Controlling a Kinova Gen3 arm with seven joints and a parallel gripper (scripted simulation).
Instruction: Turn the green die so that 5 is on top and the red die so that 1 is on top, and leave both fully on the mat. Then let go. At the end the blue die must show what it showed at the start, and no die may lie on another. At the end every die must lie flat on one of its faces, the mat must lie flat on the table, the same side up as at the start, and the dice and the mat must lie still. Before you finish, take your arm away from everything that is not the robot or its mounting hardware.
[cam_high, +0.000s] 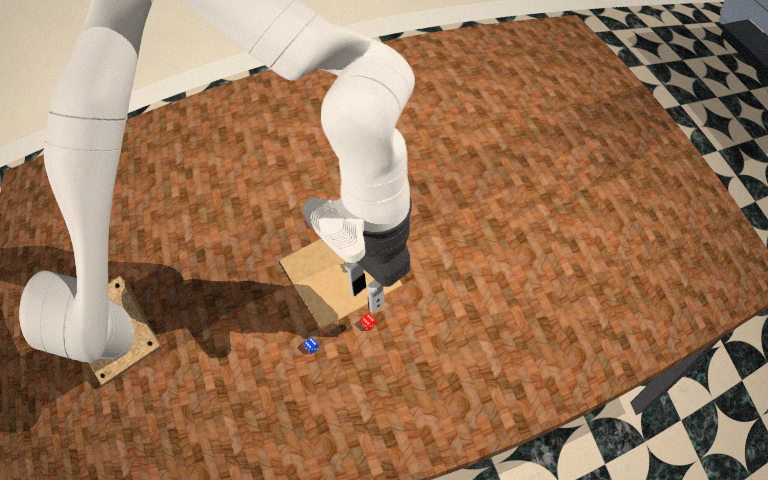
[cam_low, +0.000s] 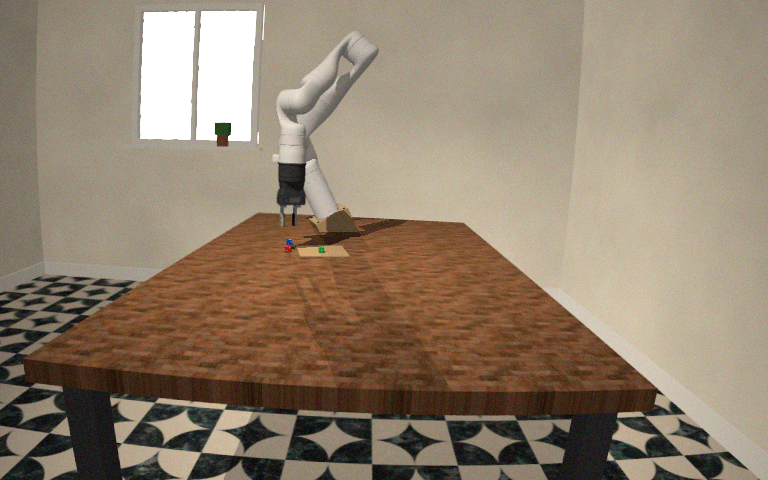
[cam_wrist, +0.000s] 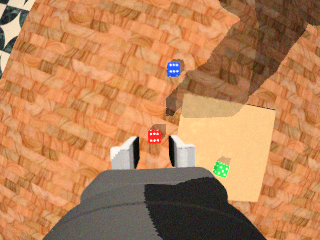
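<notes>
The red die lies 8 cm below my hand. Also, from my hand: tan mat 10 cm to the left, 9 cm below; then green die 2 cm ahead, 10 cm to the left, 8 cm below; then blue die 9 cm behind, 1 cm to the left, 8 cm below.
</notes>
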